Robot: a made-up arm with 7 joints. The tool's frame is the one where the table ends. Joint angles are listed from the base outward.
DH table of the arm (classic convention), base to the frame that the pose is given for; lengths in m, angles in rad. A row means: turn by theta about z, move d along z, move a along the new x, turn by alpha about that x. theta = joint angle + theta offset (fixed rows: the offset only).
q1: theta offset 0, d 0.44, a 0, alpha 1.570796
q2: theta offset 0, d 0.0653, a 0, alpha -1.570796
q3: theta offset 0, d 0.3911, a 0.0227, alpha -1.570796
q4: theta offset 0, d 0.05, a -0.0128, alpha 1.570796
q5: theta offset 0, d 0.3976, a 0, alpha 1.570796
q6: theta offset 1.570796, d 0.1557, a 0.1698, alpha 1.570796
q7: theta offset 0, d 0.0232, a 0, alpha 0
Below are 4 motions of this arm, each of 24 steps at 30 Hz.
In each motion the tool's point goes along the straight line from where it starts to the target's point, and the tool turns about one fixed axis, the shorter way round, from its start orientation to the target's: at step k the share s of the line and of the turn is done. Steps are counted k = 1, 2, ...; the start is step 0. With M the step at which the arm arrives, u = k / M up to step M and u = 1 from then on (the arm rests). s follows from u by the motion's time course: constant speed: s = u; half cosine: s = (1 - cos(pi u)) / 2; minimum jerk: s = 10 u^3 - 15 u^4 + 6 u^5.
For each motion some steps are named. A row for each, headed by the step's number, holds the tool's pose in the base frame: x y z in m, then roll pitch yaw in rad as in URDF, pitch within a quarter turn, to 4 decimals.
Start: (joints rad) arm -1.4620 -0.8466 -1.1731 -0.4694 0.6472 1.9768 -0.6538
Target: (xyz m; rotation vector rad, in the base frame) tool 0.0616 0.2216 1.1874 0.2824 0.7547 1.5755
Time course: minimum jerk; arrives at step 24
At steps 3, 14, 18, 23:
3: 0.0734 -0.3429 1.0665 0.5508 0.3013 0.9202
14: 0.0657 0.0227 1.1448 0.6420 0.2803 1.4562
18: 0.0628 0.1622 1.1747 0.6715 0.2606 1.6585
23: 0.0616 0.2212 1.1873 0.6825 0.2506 1.7435

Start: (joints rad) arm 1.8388 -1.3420 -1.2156 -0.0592 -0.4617 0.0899 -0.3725
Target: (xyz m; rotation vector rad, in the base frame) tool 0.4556 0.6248 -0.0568 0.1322 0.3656 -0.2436
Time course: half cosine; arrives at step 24
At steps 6, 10, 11, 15, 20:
6: -0.1234 0.8386 0.6493 1.3357 0.3254 1.6963
10: 0.0287 0.7825 0.4639 1.0776 0.5572 1.2497
11: 0.0722 0.7664 0.4108 0.9777 0.6008 1.0999
15: 0.2462 0.7021 0.1985 0.5182 0.6309 0.4466
20: 0.4102 0.6416 -0.0014 0.1605 0.4523 -0.1018

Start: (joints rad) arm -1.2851 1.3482 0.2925 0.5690 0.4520 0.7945 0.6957
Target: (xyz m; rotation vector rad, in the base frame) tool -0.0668 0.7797 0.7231 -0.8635 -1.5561 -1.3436
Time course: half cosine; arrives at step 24
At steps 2, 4, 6, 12, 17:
2: -0.3242 0.7102 0.9235 0.3962 -0.4835 2.8724
4: -0.3111 0.7137 0.9133 0.4527 -0.5076 2.9108
6: -0.2903 0.7193 0.8971 0.5419 -0.5497 2.9696
12: -0.1977 0.7443 0.8251 0.9377 -0.7844 -3.0945
17: -0.1180 0.7659 0.7630 1.3162 -1.0277 -2.9947

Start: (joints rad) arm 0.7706 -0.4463 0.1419 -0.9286 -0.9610 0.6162 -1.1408
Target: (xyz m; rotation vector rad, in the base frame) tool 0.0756 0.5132 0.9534 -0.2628 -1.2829 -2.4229
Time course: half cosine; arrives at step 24
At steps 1, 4, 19, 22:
1: -0.0836 -0.2383 1.1820 0.4905 -0.6756 1.9697
4: -0.0736 -0.1910 1.1676 0.4992 -0.6408 2.0663
19: 0.0591 0.4352 0.9771 0.8656 -0.3479 -3.0232
22: 0.0729 0.5003 0.9573 0.9173 -0.3444 -2.9005

